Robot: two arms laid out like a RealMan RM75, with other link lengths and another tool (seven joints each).
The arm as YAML. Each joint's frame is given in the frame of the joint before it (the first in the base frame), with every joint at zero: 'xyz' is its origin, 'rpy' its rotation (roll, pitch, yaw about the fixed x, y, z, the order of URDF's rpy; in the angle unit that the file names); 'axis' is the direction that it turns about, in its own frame. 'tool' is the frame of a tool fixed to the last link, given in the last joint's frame.
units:
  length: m
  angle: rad
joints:
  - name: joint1
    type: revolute
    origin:
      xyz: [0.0, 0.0, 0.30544]
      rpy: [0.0, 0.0, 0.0]
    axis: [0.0, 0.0, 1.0]
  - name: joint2
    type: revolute
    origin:
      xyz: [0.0, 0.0, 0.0]
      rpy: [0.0, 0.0, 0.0]
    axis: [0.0, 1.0, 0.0]
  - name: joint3
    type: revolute
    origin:
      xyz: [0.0, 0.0, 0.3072]
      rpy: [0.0, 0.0, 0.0]
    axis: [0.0, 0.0, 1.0]
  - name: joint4
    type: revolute
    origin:
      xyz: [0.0, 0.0, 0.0]
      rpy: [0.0, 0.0, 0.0]
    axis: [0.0, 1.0, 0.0]
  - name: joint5
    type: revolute
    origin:
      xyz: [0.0, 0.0, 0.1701]
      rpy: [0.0, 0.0, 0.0]
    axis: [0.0, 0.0, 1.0]
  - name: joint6
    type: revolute
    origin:
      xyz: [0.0, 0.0, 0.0]
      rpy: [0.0, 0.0, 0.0]
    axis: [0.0, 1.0, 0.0]
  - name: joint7
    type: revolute
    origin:
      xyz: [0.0, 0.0, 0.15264]
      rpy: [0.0, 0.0, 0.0]
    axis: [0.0, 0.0, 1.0]
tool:
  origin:
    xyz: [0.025, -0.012, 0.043]
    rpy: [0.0, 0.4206, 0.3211]
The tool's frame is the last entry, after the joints.
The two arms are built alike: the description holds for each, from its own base.
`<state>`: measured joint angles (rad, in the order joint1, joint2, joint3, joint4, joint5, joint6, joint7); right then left.
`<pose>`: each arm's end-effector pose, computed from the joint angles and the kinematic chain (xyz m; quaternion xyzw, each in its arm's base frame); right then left.
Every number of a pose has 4 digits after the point. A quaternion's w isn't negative.
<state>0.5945 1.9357 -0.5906 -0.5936 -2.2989 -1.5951 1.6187 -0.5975 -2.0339 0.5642 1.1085 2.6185 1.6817 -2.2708</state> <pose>0.3357 0.3395 0.0270 0.8756 -0.4799 0.0496 0.0242 -0.3218 0.3826 0.0775 -0.8907 -0.3301 -0.1626 0.2667</pose>
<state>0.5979 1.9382 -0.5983 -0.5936 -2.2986 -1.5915 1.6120 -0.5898 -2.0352 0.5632 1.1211 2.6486 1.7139 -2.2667</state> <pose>0.3346 0.3402 0.0254 0.8782 -0.4748 0.0529 0.0240 -0.3270 0.3739 0.0765 -0.8938 -0.3369 -0.1475 0.2566</pose>
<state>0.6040 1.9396 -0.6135 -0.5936 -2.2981 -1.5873 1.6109 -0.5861 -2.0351 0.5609 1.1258 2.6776 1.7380 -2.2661</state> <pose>0.3330 0.3413 0.0236 0.8805 -0.4696 0.0591 0.0254 -0.3319 0.3670 0.0758 -0.8951 -0.3450 -0.1341 0.2484</pose>
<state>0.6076 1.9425 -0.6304 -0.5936 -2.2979 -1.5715 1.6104 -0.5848 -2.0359 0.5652 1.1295 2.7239 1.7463 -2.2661</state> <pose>0.3333 0.3429 0.0213 0.8815 -0.4670 0.0662 0.0224 -0.3395 0.3616 0.0756 -0.8967 -0.3515 -0.1106 0.2454</pose>
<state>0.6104 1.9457 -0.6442 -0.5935 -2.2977 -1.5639 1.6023 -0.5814 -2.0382 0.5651 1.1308 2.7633 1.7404 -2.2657</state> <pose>0.3329 0.3434 0.0189 0.8842 -0.4609 0.0722 0.0217 -0.3475 0.3578 0.0761 -0.8957 -0.3572 -0.0916 0.2484</pose>
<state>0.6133 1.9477 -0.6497 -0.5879 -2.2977 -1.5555 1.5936 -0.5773 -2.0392 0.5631 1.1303 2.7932 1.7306 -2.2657</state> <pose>0.3326 0.3441 0.0169 0.8859 -0.4573 0.0747 0.0208 -0.3548 0.3551 0.0774 -0.8937 -0.3620 -0.0773 0.2534</pose>
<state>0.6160 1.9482 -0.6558 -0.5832 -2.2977 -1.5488 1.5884 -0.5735 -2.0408 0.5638 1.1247 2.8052 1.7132 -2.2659</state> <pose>0.3326 0.3447 0.0157 0.8870 -0.4548 0.0775 0.0202 -0.3593 0.3545 0.0773 -0.8920 -0.3638 -0.0710 0.2587</pose>
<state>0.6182 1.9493 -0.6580 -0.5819 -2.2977 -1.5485 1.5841 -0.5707 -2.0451 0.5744 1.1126 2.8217 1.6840 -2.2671</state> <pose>0.3317 0.3450 0.0148 0.8884 -0.4519 0.0784 0.0208 -0.3644 0.3545 0.0750 -0.8914 -0.3638 -0.0604 0.2633</pose>
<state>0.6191 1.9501 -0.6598 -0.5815 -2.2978 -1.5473 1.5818 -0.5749 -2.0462 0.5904 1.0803 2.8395 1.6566 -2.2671</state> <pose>0.3314 0.3451 0.0142 0.8891 -0.4504 0.0793 0.0207 -0.3684 0.3543 0.0693 -0.8931 -0.3647 -0.0490 0.2587</pose>
